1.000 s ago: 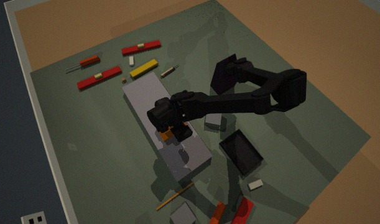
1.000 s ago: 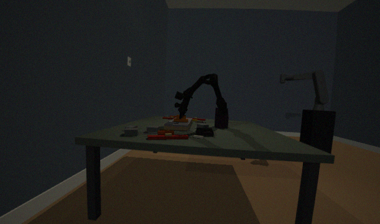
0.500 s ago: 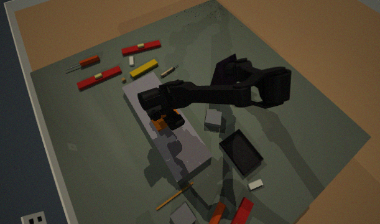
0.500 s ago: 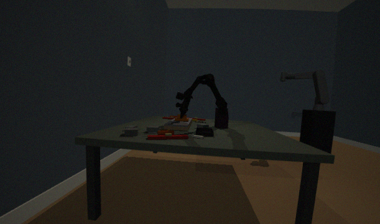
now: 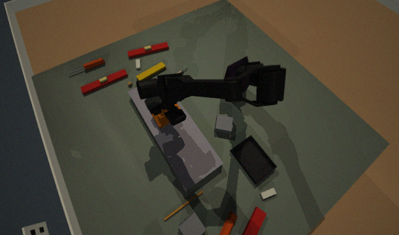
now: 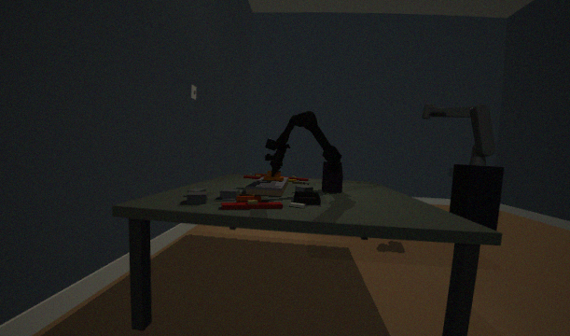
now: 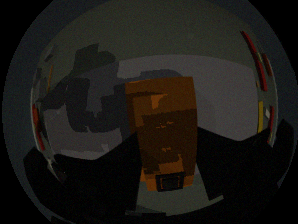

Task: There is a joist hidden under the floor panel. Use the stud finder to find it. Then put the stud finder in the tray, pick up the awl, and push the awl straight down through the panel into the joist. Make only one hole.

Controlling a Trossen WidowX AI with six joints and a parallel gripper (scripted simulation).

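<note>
My gripper tip is now 33 cm to the right of the dark tray, 26 cm past it and 5 cm above it. Round my gripper tip: pale-handled pointed tool: 22 cm to the right, 17 cm behind, 6 cm below; then yellow bar: 29 cm to the right, 6 cm below, 3 cm behind; then orange stud finder: 2 cm behind, 2 cm above.
</note>
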